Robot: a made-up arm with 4 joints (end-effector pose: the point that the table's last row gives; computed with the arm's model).
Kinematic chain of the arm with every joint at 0, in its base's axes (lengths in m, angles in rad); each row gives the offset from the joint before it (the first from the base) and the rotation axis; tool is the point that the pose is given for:
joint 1: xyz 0 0 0.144 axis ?
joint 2: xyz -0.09 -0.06 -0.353 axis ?
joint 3: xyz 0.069 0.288 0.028 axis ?
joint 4: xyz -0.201 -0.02 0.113 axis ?
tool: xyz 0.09 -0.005 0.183
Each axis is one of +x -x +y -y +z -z.
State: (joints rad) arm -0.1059 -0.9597 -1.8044 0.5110
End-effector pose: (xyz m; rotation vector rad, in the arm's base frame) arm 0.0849 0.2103 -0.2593 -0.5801 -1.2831 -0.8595
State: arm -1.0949 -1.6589 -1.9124 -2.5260
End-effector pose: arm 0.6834 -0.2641 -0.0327 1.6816 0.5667 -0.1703
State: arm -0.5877 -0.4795 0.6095 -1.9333
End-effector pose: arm -0.1198 0.2594 0.0819 -0.2013 -1.8697 -0.5221
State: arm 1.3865 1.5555 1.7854 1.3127
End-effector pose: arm -0.3980 0.0843 0.4267 1.3140 -1.3834 -1.1409
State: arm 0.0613 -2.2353 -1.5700 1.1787
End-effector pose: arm 0.1160 -0.1980 -0.1861 -0.5029 -0.1793 -2.1842
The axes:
joint 1: +y
joint 2: +z
joint 3: +y
joint 4: +y

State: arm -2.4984 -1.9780 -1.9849 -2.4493
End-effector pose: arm 0.3560 -0.3457 0.7411 1.6494 -0.4202 1.1354
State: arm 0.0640 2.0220 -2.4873 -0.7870
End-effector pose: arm -0.4139 -0.0894 -0.5613 -2.6189 1.6482 0.2584
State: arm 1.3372 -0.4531 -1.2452 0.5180
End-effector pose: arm -0.3019 0.2451 0.1912 -0.3950 0.5994 -0.2360
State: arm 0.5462 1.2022 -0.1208 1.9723
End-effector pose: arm -0.4789 0.0411 -0.0028 -0.9118 2.0398 1.1929
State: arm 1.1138 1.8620 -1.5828 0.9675
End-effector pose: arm -0.4340 -0.2061 0.2880 1.4275 0.3445 1.2177
